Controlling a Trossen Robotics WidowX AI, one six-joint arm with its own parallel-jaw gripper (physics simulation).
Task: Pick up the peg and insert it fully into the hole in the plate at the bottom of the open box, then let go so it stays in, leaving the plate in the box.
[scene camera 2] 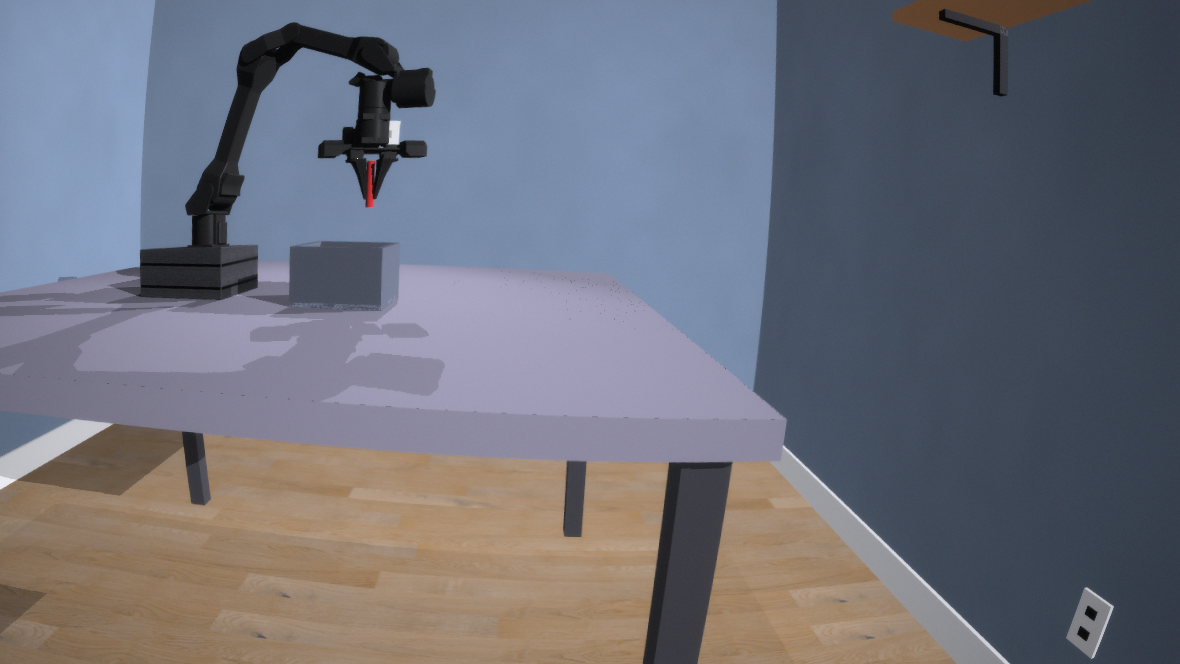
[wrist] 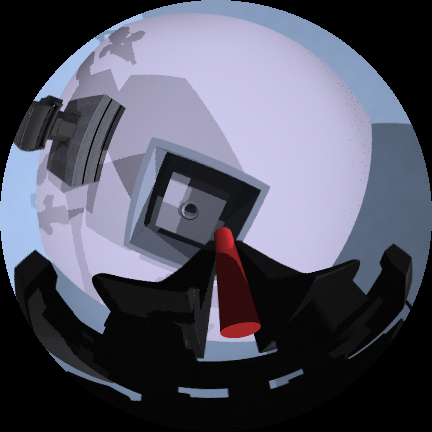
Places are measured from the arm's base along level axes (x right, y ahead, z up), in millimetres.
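Where they show: gripper, fingertip midpoint: (scene camera 2: 369,199) (wrist: 223,245); arm's base at its link origin: (scene camera 2: 208,246) (wrist: 69,127).
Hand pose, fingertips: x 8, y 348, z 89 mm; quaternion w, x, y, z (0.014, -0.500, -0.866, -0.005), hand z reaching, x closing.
Note:
Things, the pixels of their top centre, and the offset from my fingertips. Level surfaces: height alone.
- red peg at its top centre: (wrist: 243,330) (scene camera 2: 371,160) dy -2, dx -2, dz +66 mm
- grey open box at its top centre: (wrist: 186,218) (scene camera 2: 347,244) dy -29, dx +23, dz -77 mm
- plate at its top centre: (wrist: 189,210) dy -29, dx +23, dz -114 mm
- table at its surface level: dz -174 mm
A red peg (scene camera 2: 369,183) (wrist: 235,285) is held near upright between the fingers, its lower end reaching past the fingertips. My gripper (scene camera 2: 369,196) (wrist: 223,245) is shut on it, high above the open box in the scene view. The grey open box (scene camera 2: 336,276) (wrist: 140,192) stands on the table. In the wrist view the plate (wrist: 205,227) lies at the bottom of the box, with a round hole (wrist: 189,210) near its middle. In that view the peg's tip overlaps the box's inner edge, beside the plate's corner. The plate is hidden in the scene view.
The arm's dark base block (scene camera 2: 198,270) (wrist: 87,142) stands on the table (scene camera 2: 528,363) (wrist: 285,100), left of the box in the scene view. The box walls rise around the plate. Shadows of the arm fall across the table, and part of the plate is shaded.

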